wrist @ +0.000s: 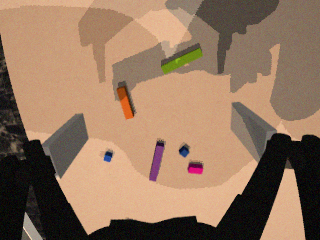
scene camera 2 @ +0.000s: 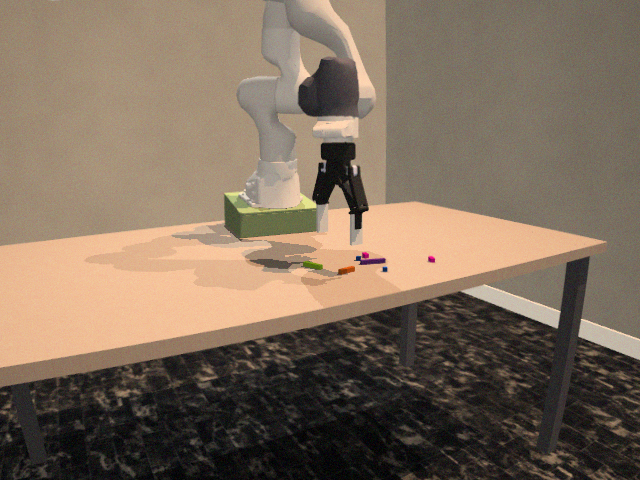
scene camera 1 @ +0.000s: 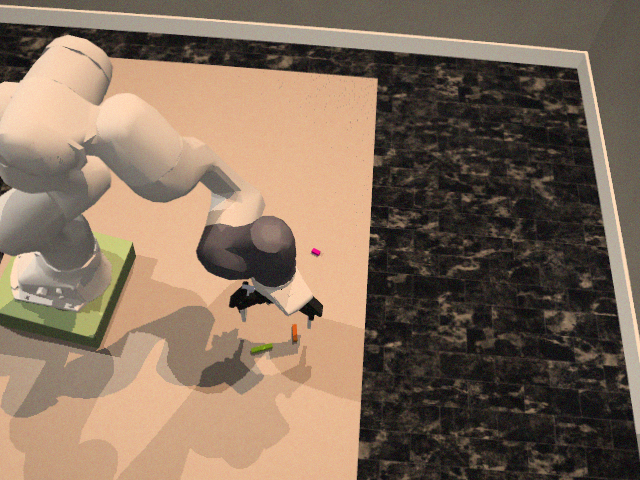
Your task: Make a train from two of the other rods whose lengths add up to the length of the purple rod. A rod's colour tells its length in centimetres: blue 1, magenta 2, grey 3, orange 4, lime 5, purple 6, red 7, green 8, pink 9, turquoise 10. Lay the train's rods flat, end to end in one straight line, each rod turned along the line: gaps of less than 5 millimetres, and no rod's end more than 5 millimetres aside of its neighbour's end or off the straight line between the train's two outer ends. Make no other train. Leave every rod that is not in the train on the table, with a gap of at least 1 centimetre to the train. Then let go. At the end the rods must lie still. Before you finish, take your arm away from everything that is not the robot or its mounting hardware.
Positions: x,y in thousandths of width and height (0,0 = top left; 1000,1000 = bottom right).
my gripper: wrist 492,506; scene camera 2 529,495; scene camera 1 434,666
